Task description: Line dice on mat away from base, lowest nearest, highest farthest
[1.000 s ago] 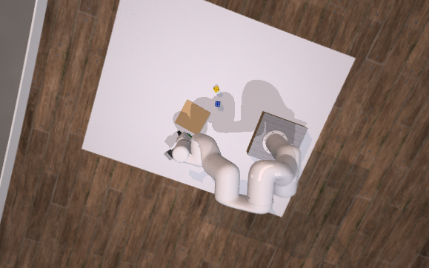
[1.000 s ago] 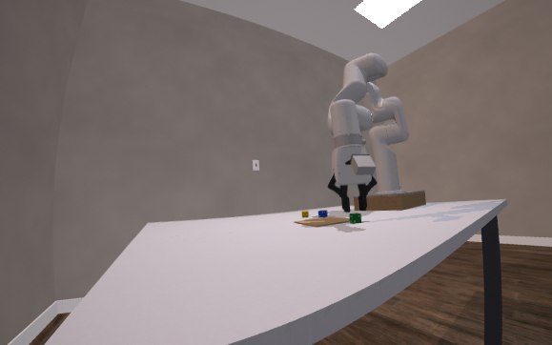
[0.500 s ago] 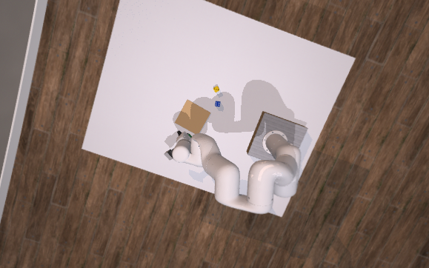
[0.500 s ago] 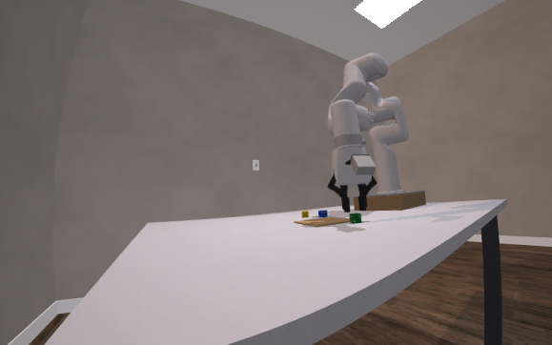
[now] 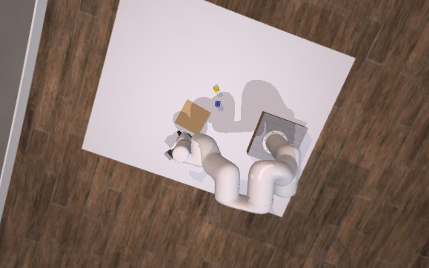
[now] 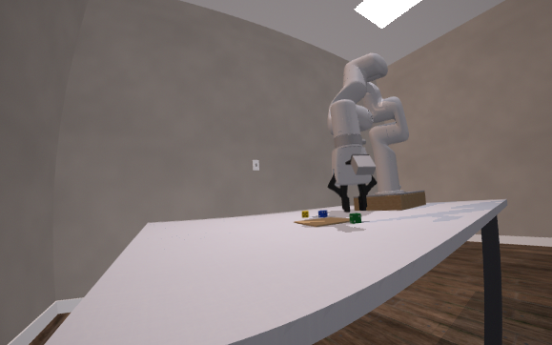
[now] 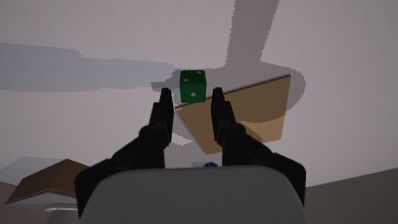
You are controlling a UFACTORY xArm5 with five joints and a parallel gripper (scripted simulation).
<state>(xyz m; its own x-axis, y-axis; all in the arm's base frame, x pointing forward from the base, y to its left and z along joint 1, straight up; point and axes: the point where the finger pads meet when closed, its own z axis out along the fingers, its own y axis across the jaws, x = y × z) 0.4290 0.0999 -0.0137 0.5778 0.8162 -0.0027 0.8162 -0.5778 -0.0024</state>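
My gripper is now 40 mm above the green die. Round my hand: tan mat: 10 mm ahead, 110 mm to the right, 50 mm below; blue die: 100 mm behind, 210 mm to the right, 40 mm below; yellow die: 80 mm behind, 280 mm to the right, 40 mm below.
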